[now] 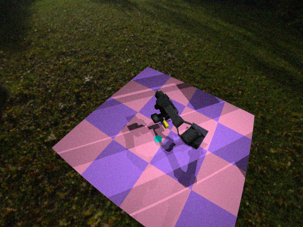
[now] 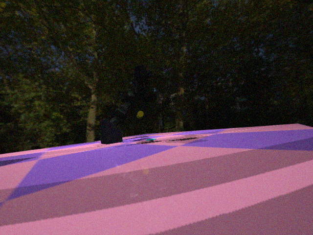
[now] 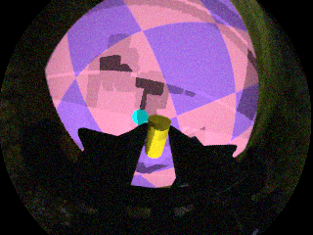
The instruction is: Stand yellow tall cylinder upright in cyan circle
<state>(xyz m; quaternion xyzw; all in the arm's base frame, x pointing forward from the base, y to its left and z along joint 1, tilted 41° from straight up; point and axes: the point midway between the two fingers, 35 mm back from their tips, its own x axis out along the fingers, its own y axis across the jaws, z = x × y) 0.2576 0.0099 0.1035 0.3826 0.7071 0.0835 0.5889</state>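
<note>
My gripper tip is now 140 mm above the cyan circle, 70 mm to the right of it and 20 mm past it. Also, from my gripper tip: cylinder (20 mm behind, 10 mm to the left).
</note>
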